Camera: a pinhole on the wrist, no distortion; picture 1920 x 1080 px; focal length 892.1 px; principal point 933.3 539.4 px. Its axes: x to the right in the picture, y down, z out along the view. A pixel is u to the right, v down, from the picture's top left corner.
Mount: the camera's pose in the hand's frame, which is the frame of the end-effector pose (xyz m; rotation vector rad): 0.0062 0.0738 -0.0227 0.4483 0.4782 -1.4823
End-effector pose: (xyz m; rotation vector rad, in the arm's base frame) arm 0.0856 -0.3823 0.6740 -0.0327 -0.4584 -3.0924
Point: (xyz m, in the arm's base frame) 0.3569 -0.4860 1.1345
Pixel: outside the picture
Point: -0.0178 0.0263 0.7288
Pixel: 1512.1 697.6
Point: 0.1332 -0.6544 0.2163
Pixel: behind the camera
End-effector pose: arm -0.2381 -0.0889 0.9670 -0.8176 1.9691 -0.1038
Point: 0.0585 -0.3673 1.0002
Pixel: 1554.4 583.4
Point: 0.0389 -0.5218 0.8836
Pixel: 1598.9 942.7
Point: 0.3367 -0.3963 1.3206
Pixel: 1659.0 81.0
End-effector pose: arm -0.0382 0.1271 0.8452 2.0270 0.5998 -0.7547
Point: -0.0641 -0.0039 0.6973
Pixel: 836.2 756.2
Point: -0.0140 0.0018 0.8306
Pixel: 356.5 570.7
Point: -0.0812 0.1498 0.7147
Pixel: 1550.5 806.7
